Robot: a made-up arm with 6 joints. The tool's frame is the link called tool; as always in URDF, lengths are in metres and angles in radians. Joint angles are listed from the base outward.
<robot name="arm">
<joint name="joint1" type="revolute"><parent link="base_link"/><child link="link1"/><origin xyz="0 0 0.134" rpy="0 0 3.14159"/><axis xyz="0 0 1"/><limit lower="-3.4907" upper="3.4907"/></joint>
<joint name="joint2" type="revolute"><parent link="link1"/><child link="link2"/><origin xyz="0 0 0" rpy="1.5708 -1.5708 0"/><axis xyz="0 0 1"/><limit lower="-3.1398" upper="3.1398"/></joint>
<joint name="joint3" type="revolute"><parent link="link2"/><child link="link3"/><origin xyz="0.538 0 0" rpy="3.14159 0 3.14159"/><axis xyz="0 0 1"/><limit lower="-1.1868" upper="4.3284"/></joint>
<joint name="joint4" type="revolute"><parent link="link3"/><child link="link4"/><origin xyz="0 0 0" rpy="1.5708 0 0"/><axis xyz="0 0 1"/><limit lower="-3.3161" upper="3.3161"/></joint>
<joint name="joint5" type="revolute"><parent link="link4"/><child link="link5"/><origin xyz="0 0 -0.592" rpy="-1.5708 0 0"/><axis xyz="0 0 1"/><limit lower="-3.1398" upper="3.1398"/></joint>
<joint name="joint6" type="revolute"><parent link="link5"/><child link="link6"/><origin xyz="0 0 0.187" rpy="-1.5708 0 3.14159"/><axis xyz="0 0 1"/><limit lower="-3.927" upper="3.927"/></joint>
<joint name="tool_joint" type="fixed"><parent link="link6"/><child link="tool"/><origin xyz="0 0 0" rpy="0 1.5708 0"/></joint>
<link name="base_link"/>
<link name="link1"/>
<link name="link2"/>
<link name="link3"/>
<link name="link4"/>
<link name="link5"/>
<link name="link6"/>
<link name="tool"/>
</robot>
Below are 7 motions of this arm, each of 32 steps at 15 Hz.
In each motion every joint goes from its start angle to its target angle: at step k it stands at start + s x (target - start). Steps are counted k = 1, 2, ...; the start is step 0. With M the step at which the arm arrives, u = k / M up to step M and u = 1 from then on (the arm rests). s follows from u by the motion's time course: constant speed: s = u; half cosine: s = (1 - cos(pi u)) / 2; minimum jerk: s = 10 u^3 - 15 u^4 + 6 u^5.
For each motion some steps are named. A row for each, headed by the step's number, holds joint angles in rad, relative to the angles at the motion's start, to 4 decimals.
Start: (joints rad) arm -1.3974 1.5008 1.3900 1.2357 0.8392 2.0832
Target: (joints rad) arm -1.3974 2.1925 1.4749 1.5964 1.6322 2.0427
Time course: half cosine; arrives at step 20
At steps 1, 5, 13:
1: 0.0000 0.0043 0.0005 0.0022 0.0049 -0.0002
5: 0.0000 0.1013 0.0124 0.0528 0.1161 -0.0059
13: 0.0000 0.5029 0.0617 0.2622 0.5765 -0.0294

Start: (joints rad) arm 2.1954 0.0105 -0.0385 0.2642 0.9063 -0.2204
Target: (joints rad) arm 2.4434 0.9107 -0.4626 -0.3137 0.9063 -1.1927
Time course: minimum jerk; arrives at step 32
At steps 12, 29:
12: 0.0683 0.2477 -0.1167 -0.1590 0.0000 -0.2676
29: 0.2462 0.8938 -0.4211 -0.5738 0.0000 -0.9654

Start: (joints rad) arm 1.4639 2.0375 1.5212 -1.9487 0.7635 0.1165
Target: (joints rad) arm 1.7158 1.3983 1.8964 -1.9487 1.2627 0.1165
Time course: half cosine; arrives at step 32
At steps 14, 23, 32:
14: 0.1014 -0.2572 0.1510 0.0000 0.2009 0.0000
23: 0.2059 -0.5224 0.3066 0.0000 0.4079 0.0000
32: 0.2519 -0.6392 0.3752 0.0000 0.4992 0.0000

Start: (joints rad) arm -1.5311 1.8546 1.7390 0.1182 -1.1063 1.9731
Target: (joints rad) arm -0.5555 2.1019 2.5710 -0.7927 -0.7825 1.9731
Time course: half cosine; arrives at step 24
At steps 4, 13, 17, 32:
4: 0.0654 0.0166 0.0557 -0.0610 0.0217 0.0000
13: 0.5515 0.1398 0.4703 -0.5149 0.1830 0.0000
17: 0.7848 0.1989 0.6692 -0.7327 0.2605 0.0000
32: 0.9756 0.2473 0.8320 -0.9109 0.3238 0.0000

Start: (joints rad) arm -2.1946 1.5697 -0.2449 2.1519 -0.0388 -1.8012
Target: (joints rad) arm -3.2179 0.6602 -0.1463 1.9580 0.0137 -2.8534
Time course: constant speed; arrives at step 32
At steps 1, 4, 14, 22, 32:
1: -0.0320 -0.0284 0.0031 -0.0061 0.0016 -0.0329
4: -0.1279 -0.1137 0.0123 -0.0242 0.0066 -0.1315
14: -0.4477 -0.3979 0.0431 -0.0848 0.0230 -0.4603
22: -0.7035 -0.6253 0.0678 -0.1333 0.0361 -0.7234
32: -1.0233 -0.9095 0.0986 -0.1939 0.0525 -1.0522

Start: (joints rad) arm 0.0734 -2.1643 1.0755 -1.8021 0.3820 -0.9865
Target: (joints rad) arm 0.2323 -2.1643 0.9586 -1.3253 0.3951 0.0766
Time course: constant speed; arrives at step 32
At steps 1, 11, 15, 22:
1: 0.0050 0.0000 -0.0037 0.0149 0.0004 0.0332
11: 0.0546 0.0000 -0.0402 0.1639 0.0045 0.3654
15: 0.0745 0.0000 -0.0548 0.2235 0.0061 0.4983
22: 0.1092 0.0000 -0.0804 0.3278 0.0090 0.7309

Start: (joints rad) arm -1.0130 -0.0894 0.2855 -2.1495 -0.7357 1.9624
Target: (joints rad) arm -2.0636 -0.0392 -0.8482 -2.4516 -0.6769 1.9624
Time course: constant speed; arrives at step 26
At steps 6, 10, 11, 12, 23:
6: -0.2424 0.0116 -0.2616 -0.0697 0.0136 0.0000
10: -0.4041 0.0193 -0.4360 -0.1162 0.0226 0.0000
11: -0.4445 0.0212 -0.4796 -0.1278 0.0249 0.0000
12: -0.4849 0.0232 -0.5232 -0.1394 0.0271 0.0000
23: -0.9294 0.0444 -1.0029 -0.2672 0.0520 0.0000

